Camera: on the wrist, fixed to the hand. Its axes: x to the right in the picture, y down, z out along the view.
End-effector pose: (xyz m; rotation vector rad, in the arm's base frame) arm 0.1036 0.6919 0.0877 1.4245 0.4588 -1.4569
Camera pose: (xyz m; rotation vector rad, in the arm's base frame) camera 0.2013 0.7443 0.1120 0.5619 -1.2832 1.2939
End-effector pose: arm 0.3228 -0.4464 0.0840 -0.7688 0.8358 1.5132
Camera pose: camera 0.2583 -0.5372 0.0619 -0.6882 -0.8534 -1.2339
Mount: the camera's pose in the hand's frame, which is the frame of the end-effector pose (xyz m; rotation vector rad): -0.0224 0.0678 -0.0883 -0.0165 -0.2677 -3.1194
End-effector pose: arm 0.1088 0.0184 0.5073 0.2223 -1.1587 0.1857
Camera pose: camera 0.1606 0.1067 0.4581 1.6710 0.0922 -2.5507
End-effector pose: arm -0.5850 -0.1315 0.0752 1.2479 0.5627 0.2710
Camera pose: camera -0.6442 -0.0495 0.1268 -0.7123 1.4555 -2.3241
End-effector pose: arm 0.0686 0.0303 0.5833 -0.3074 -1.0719 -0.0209
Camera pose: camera 0.1449 0.0695 0.5089 -1.5250 0.6718 2.5454
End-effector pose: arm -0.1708 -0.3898 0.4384 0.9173 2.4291 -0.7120
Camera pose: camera -0.1276 -0.3034 0.4981 2.5386 -0.8990 0.6986
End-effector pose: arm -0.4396 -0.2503 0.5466 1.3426 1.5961 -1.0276
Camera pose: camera -0.3759 -0.1684 0.5927 1.7178 -1.2970 1.1415
